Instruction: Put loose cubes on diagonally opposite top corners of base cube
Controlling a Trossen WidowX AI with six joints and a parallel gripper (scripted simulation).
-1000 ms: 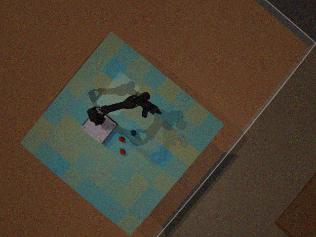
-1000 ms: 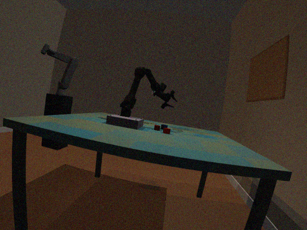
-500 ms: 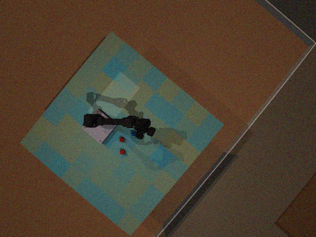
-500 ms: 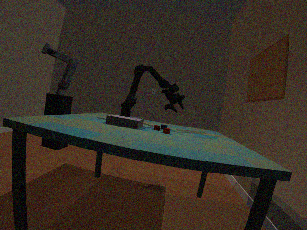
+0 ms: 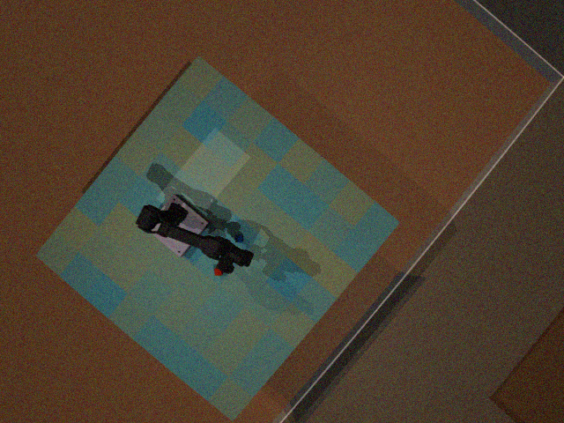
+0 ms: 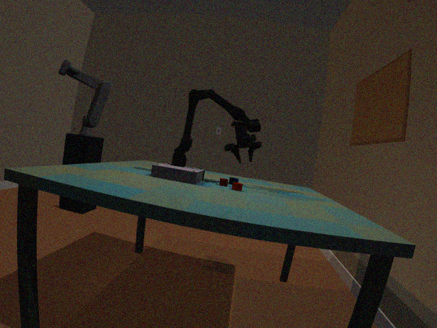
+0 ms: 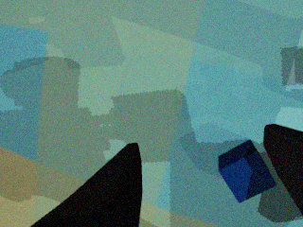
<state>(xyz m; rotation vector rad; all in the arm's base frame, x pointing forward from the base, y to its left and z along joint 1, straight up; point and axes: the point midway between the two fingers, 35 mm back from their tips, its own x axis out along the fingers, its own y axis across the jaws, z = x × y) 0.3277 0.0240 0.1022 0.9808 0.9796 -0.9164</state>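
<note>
My gripper tip is 11 cm above the red cube, 9 cm past it and 5 cm to the left of it. From my gripper tip the other things lie so: blue cube (11 cm below, 5 cm to the left, 4 cm behind).
</note>
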